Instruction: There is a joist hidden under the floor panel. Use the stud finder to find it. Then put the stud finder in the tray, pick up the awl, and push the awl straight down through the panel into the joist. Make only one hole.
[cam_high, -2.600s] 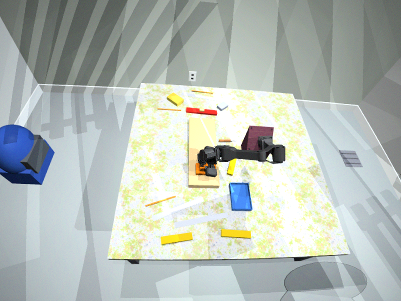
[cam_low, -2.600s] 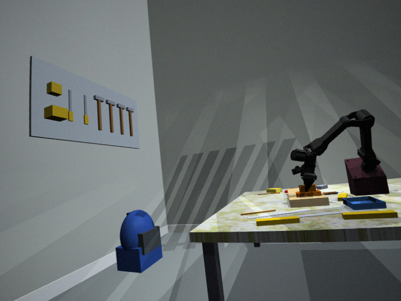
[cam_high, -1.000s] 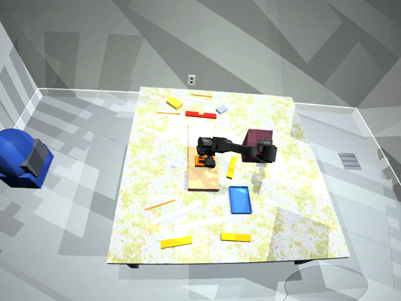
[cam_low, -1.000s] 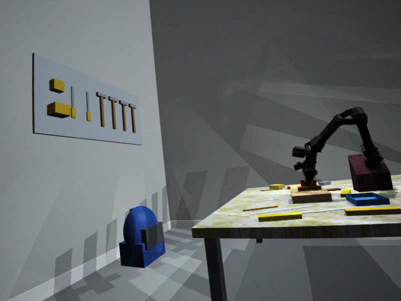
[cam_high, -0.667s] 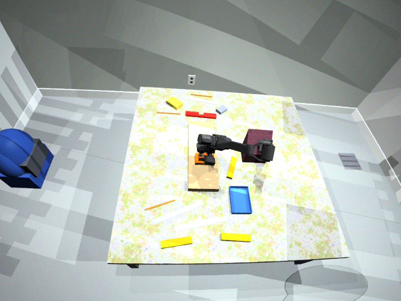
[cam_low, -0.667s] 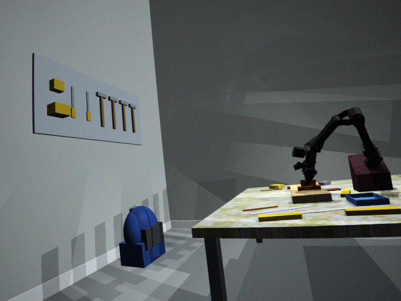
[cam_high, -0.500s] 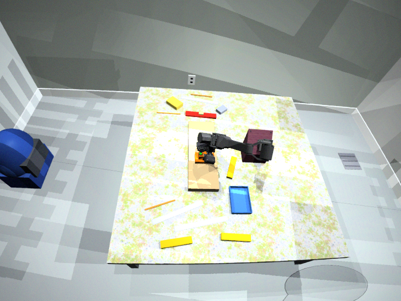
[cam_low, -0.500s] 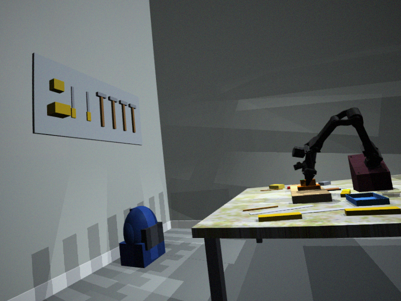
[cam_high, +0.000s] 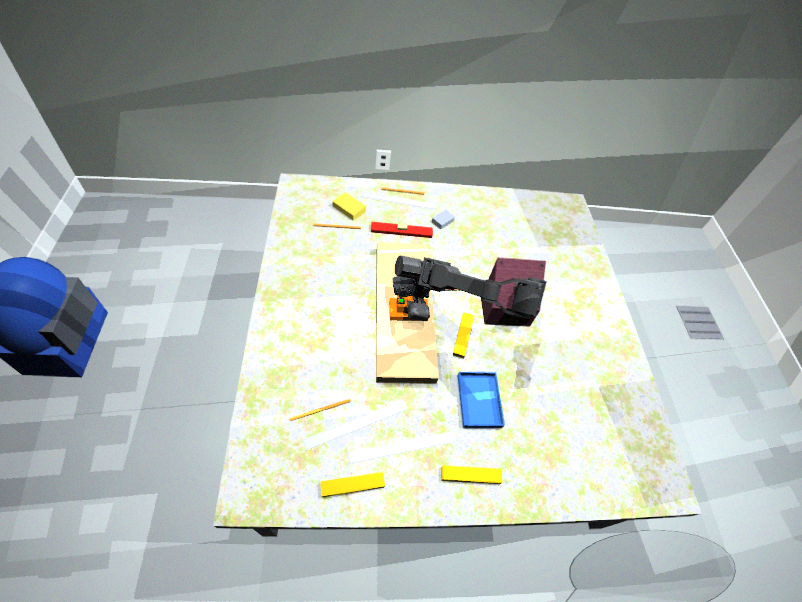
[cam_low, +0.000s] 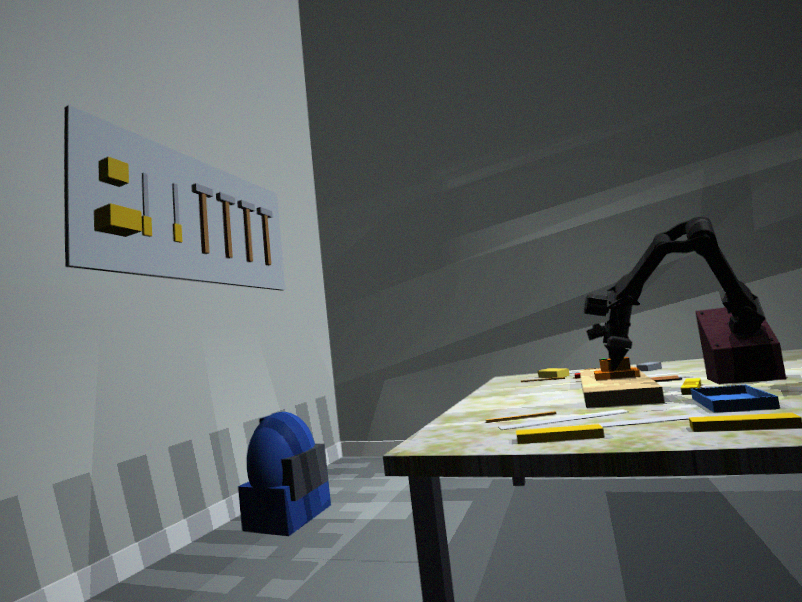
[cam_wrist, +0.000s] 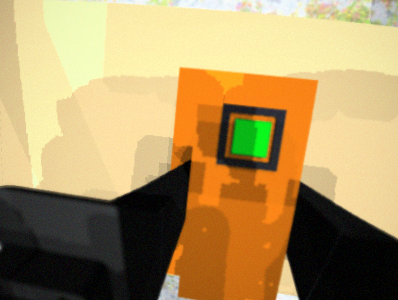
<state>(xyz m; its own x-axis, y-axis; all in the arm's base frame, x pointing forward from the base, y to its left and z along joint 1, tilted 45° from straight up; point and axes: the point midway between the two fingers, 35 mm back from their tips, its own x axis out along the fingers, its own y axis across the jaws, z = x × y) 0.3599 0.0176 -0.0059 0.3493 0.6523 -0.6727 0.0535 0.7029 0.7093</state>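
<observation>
Right now my gripper tip is 19 cm past the blue tray, 29 cm to the right of it and 5 cm above it. Round my gripper tip: square indicator light: 2 cm ahead, 3 cm above; then awl: 20 cm behind, 12 cm to the right, 6 cm below; then orange stud finder: 1 cm ahead, 2 cm above.
</observation>
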